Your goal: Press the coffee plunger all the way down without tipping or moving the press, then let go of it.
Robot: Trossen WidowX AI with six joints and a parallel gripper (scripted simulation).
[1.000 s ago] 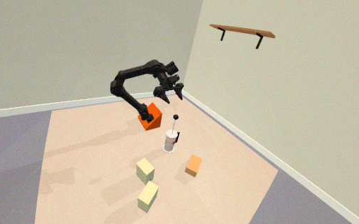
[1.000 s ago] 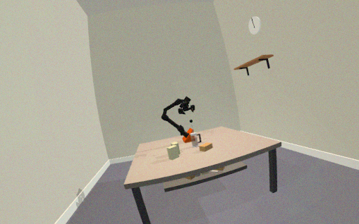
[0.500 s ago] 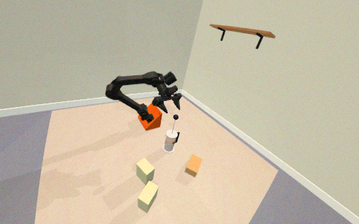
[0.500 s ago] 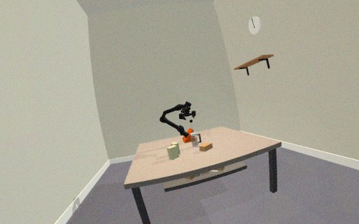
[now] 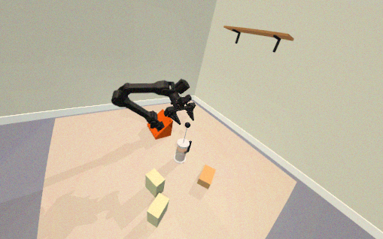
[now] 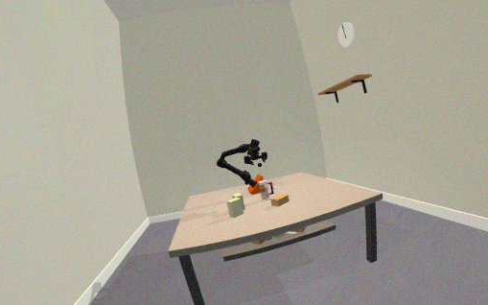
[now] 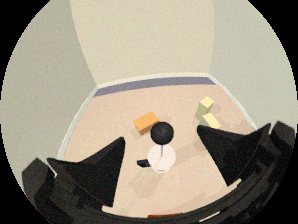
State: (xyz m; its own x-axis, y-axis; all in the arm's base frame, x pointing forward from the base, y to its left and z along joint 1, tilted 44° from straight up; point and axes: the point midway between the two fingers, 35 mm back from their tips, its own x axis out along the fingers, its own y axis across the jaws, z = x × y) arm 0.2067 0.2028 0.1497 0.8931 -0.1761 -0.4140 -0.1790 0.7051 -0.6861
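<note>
The coffee press lies 150 mm below my gripper tip and 20 mm to the left of it.
</note>
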